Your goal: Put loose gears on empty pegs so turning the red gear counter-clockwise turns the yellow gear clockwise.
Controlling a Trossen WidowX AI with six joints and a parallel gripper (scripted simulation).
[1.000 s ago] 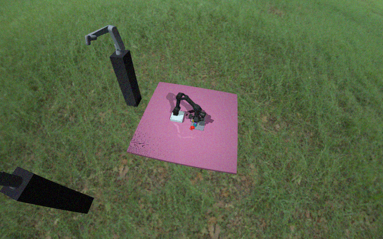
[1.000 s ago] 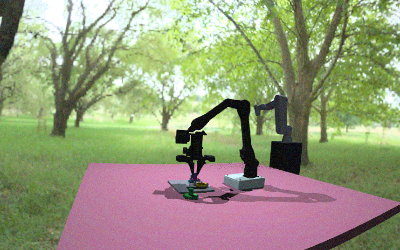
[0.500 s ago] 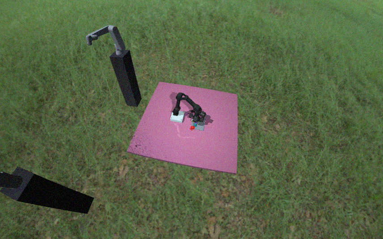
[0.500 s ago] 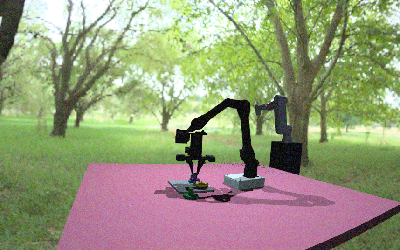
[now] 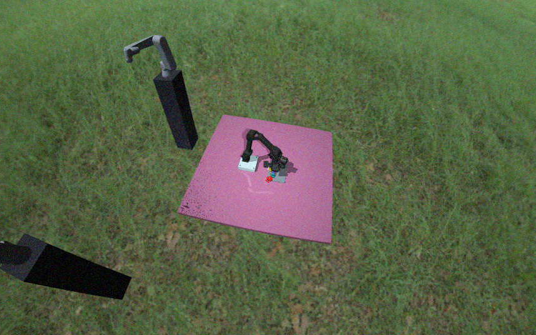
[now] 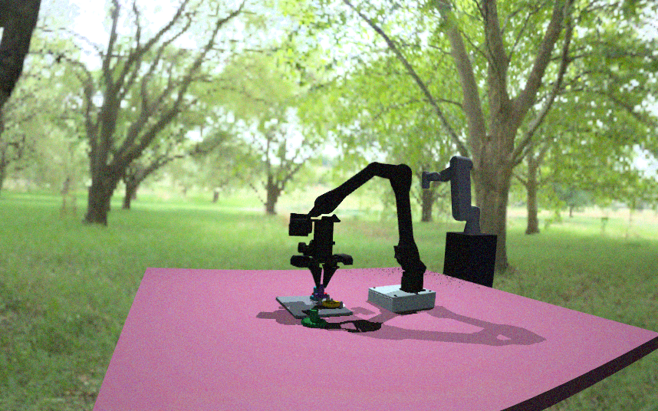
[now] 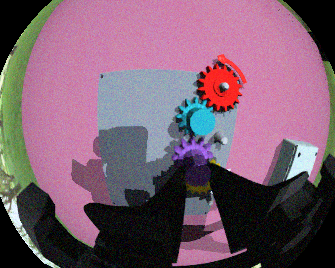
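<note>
Now: gripper tip 4 cm to the left of the teal gear and 3 cm above it. Round my gripper tip: yellow gear 4 cm to the left, 4 cm below, 2 cm behind; then red gear 7 cm to the right, 4 cm below, 3 cm behind; then purple gear 1 cm below.
</note>
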